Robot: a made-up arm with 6 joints. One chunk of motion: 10 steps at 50 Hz.
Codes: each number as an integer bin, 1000 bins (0 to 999) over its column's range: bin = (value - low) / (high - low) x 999, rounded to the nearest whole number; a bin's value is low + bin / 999 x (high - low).
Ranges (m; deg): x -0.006..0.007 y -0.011..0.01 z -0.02..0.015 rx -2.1..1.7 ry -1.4..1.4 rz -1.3..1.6
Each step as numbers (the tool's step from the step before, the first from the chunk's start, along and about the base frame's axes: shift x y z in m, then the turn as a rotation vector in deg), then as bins.
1 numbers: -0.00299 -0.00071 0.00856 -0.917 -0.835 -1.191
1 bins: 231 490 815 311 202 38
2 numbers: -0.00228 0.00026 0.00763 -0.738 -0.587 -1.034
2 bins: 286 536 789 358 290 92
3 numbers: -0.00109 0.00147 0.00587 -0.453 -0.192 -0.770
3 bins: 377 593 738 433 431 183
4 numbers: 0.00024 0.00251 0.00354 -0.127 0.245 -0.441
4 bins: 480 643 672 519 587 296
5 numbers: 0.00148 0.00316 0.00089 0.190 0.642 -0.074
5 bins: 575 674 596 602 729 422
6 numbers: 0.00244 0.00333 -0.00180 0.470 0.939 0.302
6 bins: 649 682 519 676 835 552
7 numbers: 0.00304 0.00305 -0.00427 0.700 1.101 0.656
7 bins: 695 668 449 736 892 674
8 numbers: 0.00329 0.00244 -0.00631 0.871 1.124 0.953
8 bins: 714 639 391 781 901 776
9 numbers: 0.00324 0.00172 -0.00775 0.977 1.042 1.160
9 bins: 710 605 350 809 871 847
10 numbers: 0.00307 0.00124 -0.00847 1.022 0.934 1.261
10 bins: 697 582 329 821 833 882
